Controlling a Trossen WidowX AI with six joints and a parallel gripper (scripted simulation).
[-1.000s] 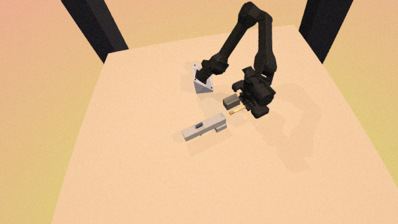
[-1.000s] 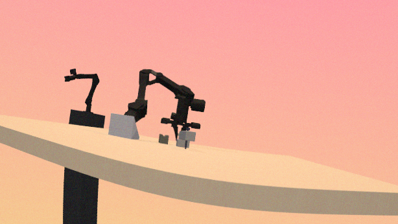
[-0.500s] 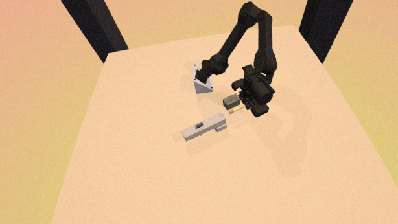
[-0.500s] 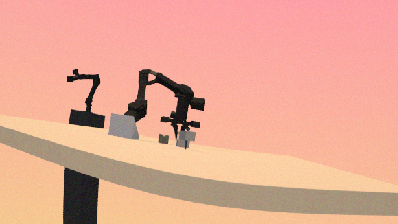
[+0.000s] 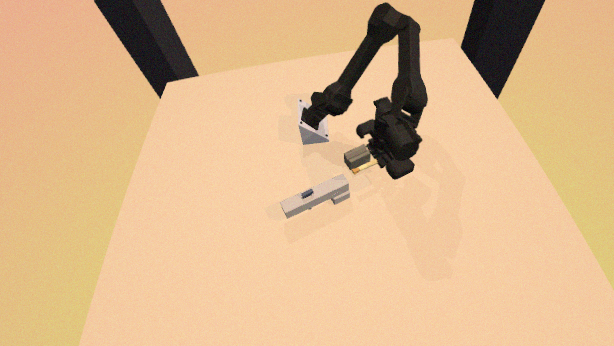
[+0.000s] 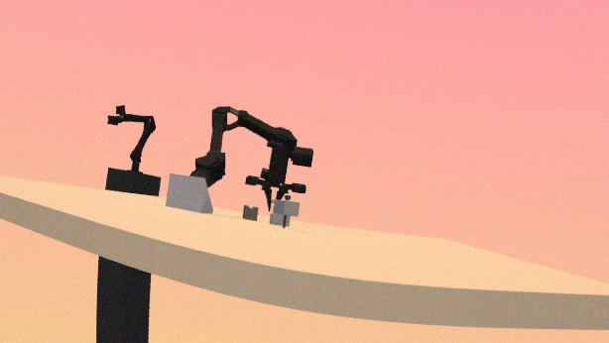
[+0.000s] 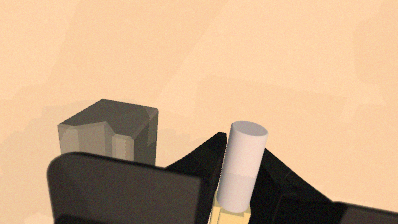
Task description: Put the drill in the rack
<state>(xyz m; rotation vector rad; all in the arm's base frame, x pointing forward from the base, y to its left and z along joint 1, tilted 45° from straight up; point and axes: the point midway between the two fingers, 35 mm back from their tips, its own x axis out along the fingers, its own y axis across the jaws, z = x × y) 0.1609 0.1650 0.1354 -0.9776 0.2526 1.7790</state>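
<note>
My gripper tip is now 2 cm short of the pale cylindrical drill, 3 cm to the left of it and 3 cm below it. Also, from my gripper tip: blue key: 12 cm ahead, 19 cm to the right, 2 cm above; grey housing block: 11 cm ahead, 17 cm to the right, 1 cm above; notched rack: 4 cm behind, 7 cm to the right, 1 cm below.
</note>
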